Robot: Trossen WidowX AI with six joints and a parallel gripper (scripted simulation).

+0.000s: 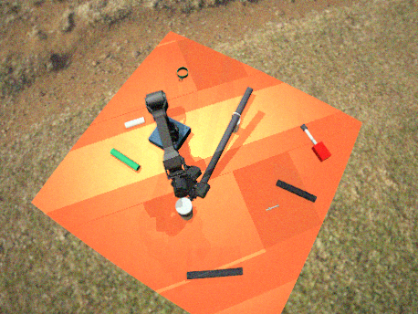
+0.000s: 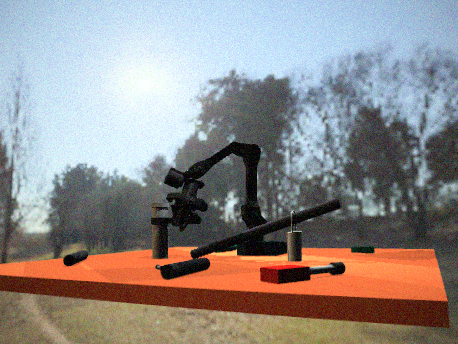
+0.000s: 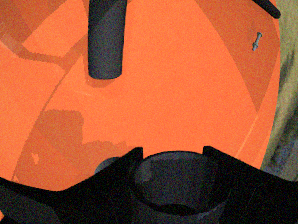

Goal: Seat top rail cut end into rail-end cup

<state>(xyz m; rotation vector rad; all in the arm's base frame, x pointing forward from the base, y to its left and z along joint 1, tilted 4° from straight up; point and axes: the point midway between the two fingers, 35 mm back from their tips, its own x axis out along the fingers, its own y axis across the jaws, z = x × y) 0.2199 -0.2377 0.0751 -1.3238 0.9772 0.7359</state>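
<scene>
My gripper tip is now 3 cm below the dark rail-end cup, 2 cm to the left of it and 2 cm past it. Also, from my gripper tip: green cylinder (42 cm behind, 9 cm below, 7 cm to the left); then white cylinder (46 cm behind, 27 cm to the left, 9 cm below); then small pin (35 cm ahead, 10 cm below, 8 cm to the left).
</scene>
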